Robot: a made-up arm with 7 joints. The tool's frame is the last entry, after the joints. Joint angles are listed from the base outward.
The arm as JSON. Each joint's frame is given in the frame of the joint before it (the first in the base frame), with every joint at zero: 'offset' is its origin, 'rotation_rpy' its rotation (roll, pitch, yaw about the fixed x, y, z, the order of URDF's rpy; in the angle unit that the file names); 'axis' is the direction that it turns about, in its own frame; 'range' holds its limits. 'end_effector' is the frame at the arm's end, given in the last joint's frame.
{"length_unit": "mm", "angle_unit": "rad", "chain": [
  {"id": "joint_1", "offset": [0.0, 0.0, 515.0], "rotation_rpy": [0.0, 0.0, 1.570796], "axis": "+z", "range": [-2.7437, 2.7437]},
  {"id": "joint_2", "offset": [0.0, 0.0, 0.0], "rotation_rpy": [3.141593, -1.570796, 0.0], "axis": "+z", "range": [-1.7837, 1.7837]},
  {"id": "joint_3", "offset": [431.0, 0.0, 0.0], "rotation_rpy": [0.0, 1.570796, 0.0], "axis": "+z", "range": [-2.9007, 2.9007]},
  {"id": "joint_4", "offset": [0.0, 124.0, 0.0], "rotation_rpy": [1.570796, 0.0, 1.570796], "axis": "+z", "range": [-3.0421, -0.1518]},
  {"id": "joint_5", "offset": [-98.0, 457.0, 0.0], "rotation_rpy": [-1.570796, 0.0, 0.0], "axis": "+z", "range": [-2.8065, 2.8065]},
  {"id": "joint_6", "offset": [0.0, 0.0, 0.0], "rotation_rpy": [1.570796, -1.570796, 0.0], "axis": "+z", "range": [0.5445, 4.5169]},
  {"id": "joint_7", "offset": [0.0, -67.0, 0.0], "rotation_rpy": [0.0, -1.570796, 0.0], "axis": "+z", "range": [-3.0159, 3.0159]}
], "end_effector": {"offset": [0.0, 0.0, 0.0], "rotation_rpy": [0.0, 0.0, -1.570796]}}
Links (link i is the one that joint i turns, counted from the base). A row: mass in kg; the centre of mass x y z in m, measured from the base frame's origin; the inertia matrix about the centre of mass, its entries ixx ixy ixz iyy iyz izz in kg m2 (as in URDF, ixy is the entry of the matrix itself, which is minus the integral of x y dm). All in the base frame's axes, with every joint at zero. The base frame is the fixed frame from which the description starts. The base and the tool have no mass.
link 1: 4.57; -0.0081 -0.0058 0.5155; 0.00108 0 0 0.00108 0 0.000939
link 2: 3.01; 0.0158 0.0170 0.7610; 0.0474 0 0 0.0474 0 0.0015
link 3: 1.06; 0.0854 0.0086 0.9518; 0.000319 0 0 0.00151 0 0.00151
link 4: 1.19; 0.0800 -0.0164 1.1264; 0.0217 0 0.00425 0.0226 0 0.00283
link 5: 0.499; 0.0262 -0.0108 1.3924; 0.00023 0 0 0.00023 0 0.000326
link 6: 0.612; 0.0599 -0.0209 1.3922; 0.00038 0 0 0.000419 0 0.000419
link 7: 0.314; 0.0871 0.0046 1.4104; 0.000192 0 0 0.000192 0 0.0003
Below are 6 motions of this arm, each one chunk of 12 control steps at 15 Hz.
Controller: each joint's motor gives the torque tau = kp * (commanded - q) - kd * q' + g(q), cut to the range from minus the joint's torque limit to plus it. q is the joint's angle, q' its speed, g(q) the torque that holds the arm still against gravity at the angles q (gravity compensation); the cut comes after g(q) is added. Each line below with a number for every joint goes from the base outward.
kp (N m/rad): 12 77 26 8.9 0.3 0.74 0.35
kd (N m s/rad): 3.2 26 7.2 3.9 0.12 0.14 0.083
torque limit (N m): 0.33 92 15 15 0.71 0.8 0.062
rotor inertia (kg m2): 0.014 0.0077 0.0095 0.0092 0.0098 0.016 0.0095
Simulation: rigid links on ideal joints. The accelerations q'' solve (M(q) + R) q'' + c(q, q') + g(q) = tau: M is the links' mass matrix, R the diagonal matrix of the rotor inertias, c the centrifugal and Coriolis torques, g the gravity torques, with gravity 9.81 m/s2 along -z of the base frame. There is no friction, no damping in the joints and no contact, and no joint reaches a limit. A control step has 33 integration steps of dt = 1/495 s. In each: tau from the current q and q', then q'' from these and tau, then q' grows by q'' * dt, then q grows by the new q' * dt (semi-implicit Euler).
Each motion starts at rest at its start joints. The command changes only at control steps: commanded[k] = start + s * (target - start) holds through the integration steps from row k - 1 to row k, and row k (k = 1, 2, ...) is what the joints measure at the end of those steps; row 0 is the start. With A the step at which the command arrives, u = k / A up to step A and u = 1 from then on. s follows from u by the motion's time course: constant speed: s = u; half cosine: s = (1 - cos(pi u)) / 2; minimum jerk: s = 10 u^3 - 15 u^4 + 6 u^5; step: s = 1 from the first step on.
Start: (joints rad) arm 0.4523 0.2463 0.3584 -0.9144 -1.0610 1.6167 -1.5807
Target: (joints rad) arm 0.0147 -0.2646 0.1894 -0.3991 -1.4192 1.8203 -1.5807
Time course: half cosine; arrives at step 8
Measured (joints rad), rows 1 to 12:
1: 0.4516 0.2445 0.3576 -0.9162 -1.0613 1.6172 -1.5807
2: 0.4501 0.2372 0.3533 -0.9211 -1.0624 1.6187 -1.5807
3: 0.4478 0.2210 0.3435 -0.9269 -1.0648 1.6210 -1.5806
4: 0.4440 0.1936 0.3284 -0.9290 -1.0699 1.6249 -1.5804
5: 0.4372 0.1552 0.3099 -0.9223 -1.0802 1.6325 -1.5803
6: 0.4246 0.1076 0.2900 -0.9023 -1.0980 1.6465 -1.5804
7: 0.4021 0.0547 0.2712 -0.8666 -1.1245 1.6691 -1.5808
8: 0.3637 0.0016 0.2556 -0.8155 -1.1589 1.7003 -1.5818
9: 0.3014 -0.0478 0.2427 -0.7539 -1.1974 1.7374 -1.5833
10: 0.2175 -0.0915 0.2265 -0.6885 -1.2322 1.7709 -1.5851
11: 0.1049 -0.1290 0.2115 -0.6260 -1.2573 1.7929 -1.5868
12: -0.0411 -0.1603 0.1970 -0.5704 -1.2712 1.8009 -1.5880

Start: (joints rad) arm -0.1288 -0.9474 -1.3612 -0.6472 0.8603 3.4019 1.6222
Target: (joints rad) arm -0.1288 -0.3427 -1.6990 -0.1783 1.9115 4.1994 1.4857
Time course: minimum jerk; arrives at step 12
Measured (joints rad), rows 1 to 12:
1: -0.1288 -0.9471 -1.3618 -0.6470 0.8608 3.4022 1.6222
2: -0.1285 -0.9447 -1.3657 -0.6452 0.8646 3.4045 1.6219
3: -0.1279 -0.9375 -1.3759 -0.6401 0.8766 3.4129 1.6210
4: -0.1268 -0.9225 -1.3941 -0.6296 0.9026 3.4330 1.6185
5: -0.1254 -0.8974 -1.4206 -0.6128 0.9464 3.4700 1.6138
6: -0.1240 -0.8615 -1.4536 -0.5893 1.0091 3.5269 1.6061
7: -0.1231 -0.8153 -1.4905 -0.5598 1.0884 3.6031 1.5952
8: -0.1231 -0.7612 -1.5277 -0.5253 1.1789 3.6947 1.5812
9: -0.1243 -0.7025 -1.5618 -0.4871 1.2739 3.7955 1.5649
10: -0.1267 -0.6432 -1.5902 -0.4467 1.3671 3.8983 1.5474
11: -0.1295 -0.5873 -1.6115 -0.4060 1.4536 3.9963 1.5300
12: -0.1320 -0.5377 -1.6266 -0.3671 1.5311 4.0840 1.5141

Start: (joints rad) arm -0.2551 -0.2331 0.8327 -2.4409 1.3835 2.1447 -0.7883
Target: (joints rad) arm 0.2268 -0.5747 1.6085 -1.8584 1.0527 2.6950 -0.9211
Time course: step
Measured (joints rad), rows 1 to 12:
1: -0.4268 -0.2800 0.9855 -2.4163 1.3865 2.1813 -0.7991
2: -0.5788 -0.3356 1.1155 -2.3606 1.3783 2.2732 -0.8217
3: -0.6975 -0.3817 1.2178 -2.2917 1.3503 2.3932 -0.8470
4: -0.7896 -0.4188 1.2988 -2.2228 1.3066 2.5122 -0.8701
5: -0.8601 -0.4486 1.3630 -2.1603 1.2546 2.6122 -0.8890
6: -0.9127 -0.4726 1.4139 -2.1068 1.2015 2.6855 -0.9031
7: -0.9506 -0.4918 1.4543 -2.0624 1.1530 2.7314 -0.9130
8: -0.9765 -0.5073 1.4864 -2.0262 1.1122 2.7537 -0.9195
9: -0.9926 -0.5199 1.5118 -1.9971 1.0804 2.7583 -0.9233
10: -1.0005 -0.5300 1.5319 -1.9738 1.0575 2.7513 -0.9252
11: -1.0017 -0.5383 1.5478 -1.9551 1.0422 2.7382 -0.9258
12: -0.9973 -0.5450 1.5604 -1.9401 1.0331 2.7232 -0.9257

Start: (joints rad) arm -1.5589 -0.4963 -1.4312 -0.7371 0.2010 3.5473 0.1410
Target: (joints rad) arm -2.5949 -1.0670 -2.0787 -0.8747 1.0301 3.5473 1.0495
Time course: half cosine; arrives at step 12
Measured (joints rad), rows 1 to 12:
1: -1.5594 -0.4967 -1.4320 -0.7377 0.2001 3.5473 0.1422
2: -1.5586 -0.4995 -1.4363 -0.7381 0.1965 3.5475 0.1480
3: -1.5534 -0.5072 -1.4475 -0.7372 0.1898 3.5481 0.1634
4: -1.5418 -0.5221 -1.4683 -0.7354 0.1820 3.5488 0.1929
5: -1.5244 -0.5454 -1.4998 -0.7340 0.1773 3.5491 0.2392
6: -1.5028 -0.5774 -1.5422 -0.7340 0.1805 3.5481 0.3032
7: -1.4795 -0.6175 -1.5943 -0.7362 0.1963 3.5450 0.3836
8: -1.4571 -0.6644 -1.6540 -0.7414 0.2279 3.5392 0.4770
9: -1.4374 -0.7160 -1.7182 -0.7500 0.2773 3.5305 0.5782
10: -1.4220 -0.7699 -1.7834 -0.7624 0.3444 3.5193 0.6812
11: -1.4119 -0.8231 -1.8458 -0.7786 0.4275 3.5066 0.7792
12: -1.4076 -0.8726 -1.9015 -0.7987 0.5231 3.4938 0.8659

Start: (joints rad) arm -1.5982 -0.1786 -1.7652 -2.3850 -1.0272 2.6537 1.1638
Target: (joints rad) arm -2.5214 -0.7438 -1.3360 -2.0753 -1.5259 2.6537 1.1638
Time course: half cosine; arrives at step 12
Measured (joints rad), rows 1 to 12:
1: -1.6001 -0.1799 -1.7630 -2.3848 -1.0279 2.6535 1.1638
2: -1.6072 -0.1853 -1.7549 -2.3838 -1.0317 2.6528 1.1638
3: -1.6193 -0.1973 -1.7412 -2.3807 -1.0407 2.6518 1.1639
4: -1.6361 -0.2174 -1.7210 -2.3748 -1.0555 2.6498 1.1639
5: -1.6570 -0.2462 -1.6943 -2.3656 -1.0769 2.6466 1.1638
6: -1.6808 -0.2832 -1.6619 -2.3528 -1.1051 2.6421 1.1638
7: -1.7062 -0.3271 -1.6251 -2.3367 -1.1396 2.6369 1.1637
8: -1.7316 -0.3759 -1.5855 -2.3174 -1.1796 2.6316 1.1637
9: -1.7560 -0.4269 -1.5451 -2.2955 -1.2234 2.6275 1.1637
10: -1.7784 -0.4773 -1.5058 -2.2715 -1.2690 2.6257 1.1638
11: -1.7989 -0.5242 -1.4698 -2.2465 -1.3141 2.6273 1.1640
12: -1.8179 -0.5648 -1.4390 -2.2214 -1.3558 2.6329 1.1643

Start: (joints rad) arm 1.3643 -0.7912 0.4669 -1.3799 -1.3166 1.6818 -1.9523
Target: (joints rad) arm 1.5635 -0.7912 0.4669 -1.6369 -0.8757 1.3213 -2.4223
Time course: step
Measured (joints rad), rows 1 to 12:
1: 1.3735 -0.7937 0.4676 -1.3962 -1.2963 1.6545 -1.9622
2: 1.3957 -0.7949 0.4698 -1.4242 -1.2529 1.5927 -1.9911
3: 1.4252 -0.7945 0.4710 -1.4546 -1.2011 1.5191 -2.0389
4: 1.4561 -0.7936 0.4704 -1.4831 -1.1482 1.4479 -2.1055
5: 1.4832 -0.7928 0.4687 -1.5076 -1.0980 1.3872 -2.1812
6: 1.5049 -0.7922 0.4668 -1.5282 -1.0530 1.3407 -2.2532
7: 1.5216 -0.7918 0.4652 -1.5455 -1.0144 1.3088 -2.3143
8: 1.5339 -0.7915 0.4642 -1.5601 -0.9823 1.2902 -2.3620
9: 1.5427 -0.7912 0.4637 -1.5725 -0.9563 1.2823 -2.3964
10: 1.5489 -0.7910 0.4637 -1.5832 -0.9356 1.2820 -2.4190
11: 1.5530 -0.7908 0.4640 -1.5922 -0.9194 1.2866 -2.4324
12: 1.5558 -0.7907 0.4644 -1.5999 -0.9070 1.2936 -2.4388

